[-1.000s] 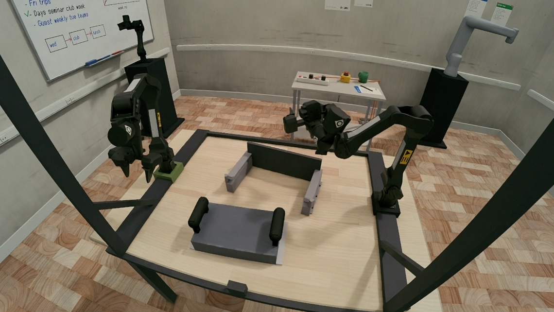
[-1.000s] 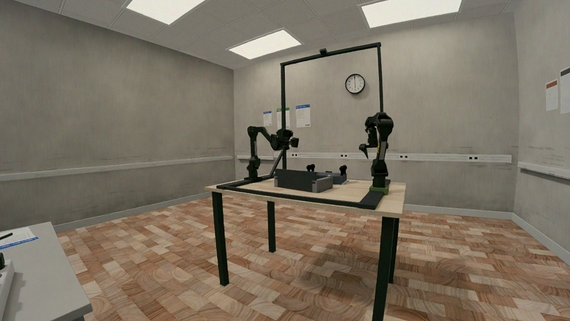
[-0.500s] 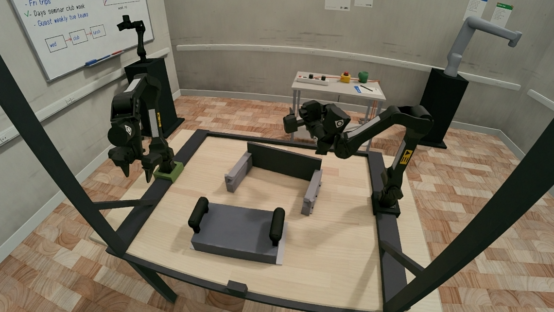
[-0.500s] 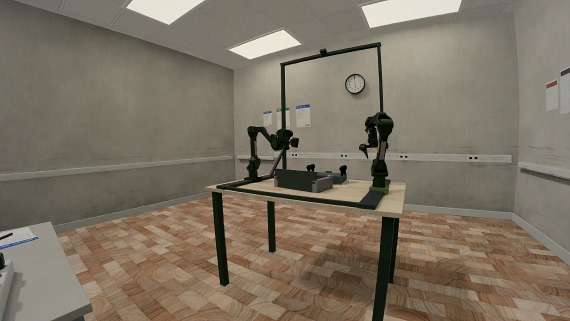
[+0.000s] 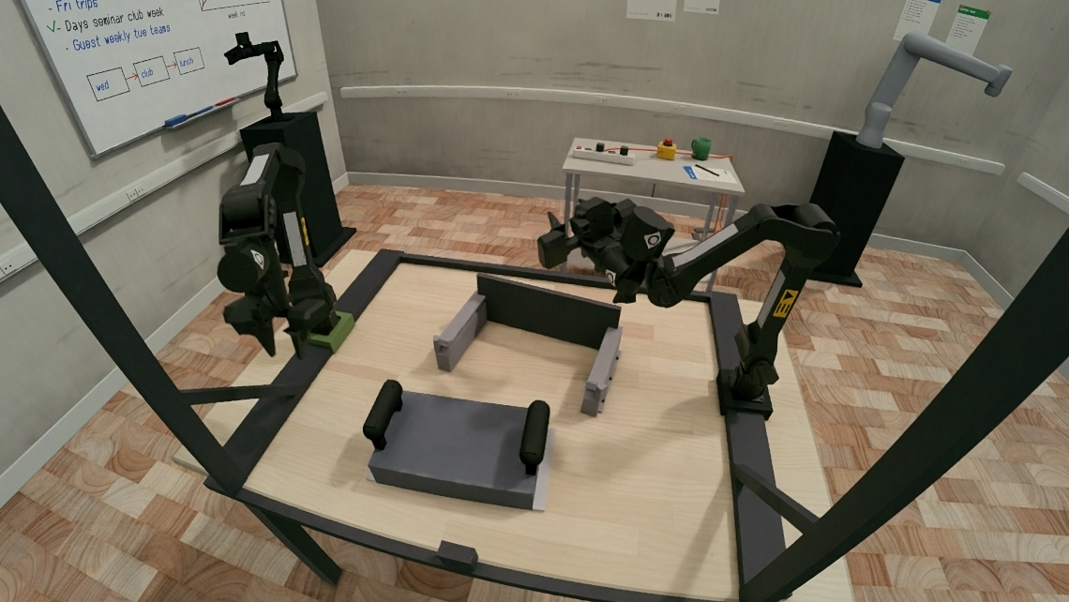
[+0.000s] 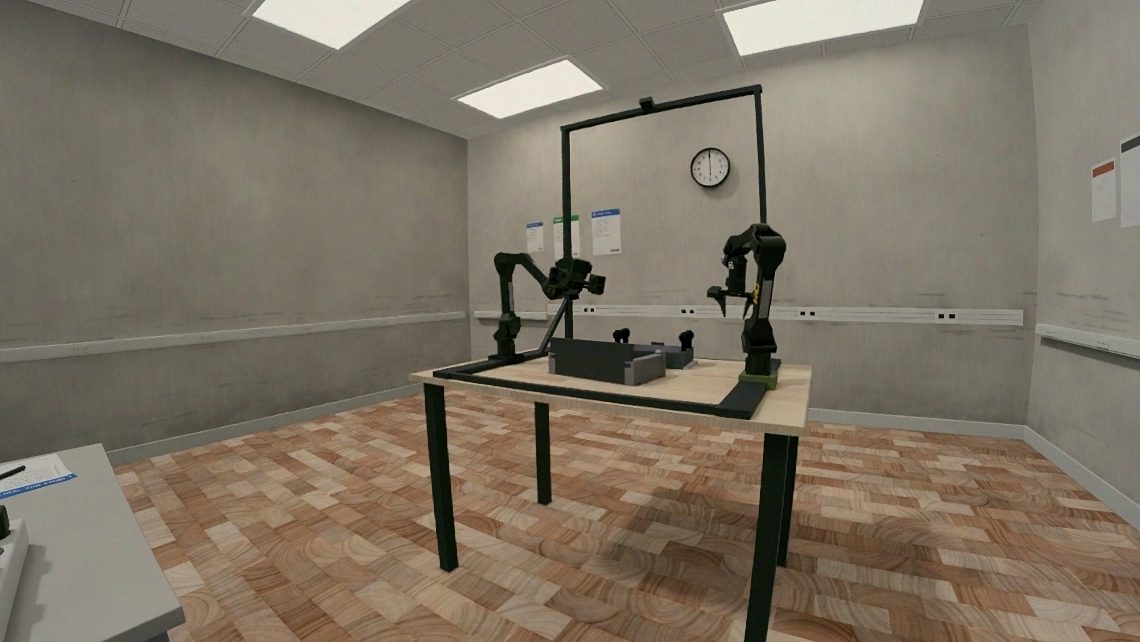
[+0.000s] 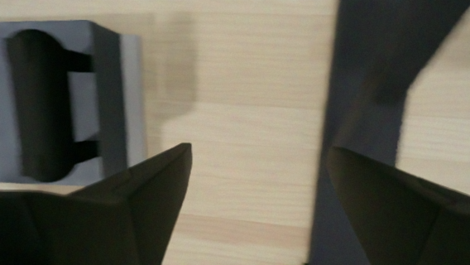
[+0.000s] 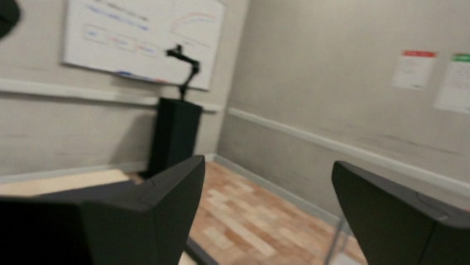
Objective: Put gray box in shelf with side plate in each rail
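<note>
Now: left hand 1 cm past the gray box, 30 cm to the left of it and 15 cm above it. Also, from my left hand: dark back plate (33 cm ahead, 38 cm to the right, 13 cm below).
My right gripper is now 310 mm past the gray box, 130 mm to the right of it and 260 mm above it. Also, from my right hand: dark back plate: 30 mm ahead, 50 mm to the left, 230 mm below.
</note>
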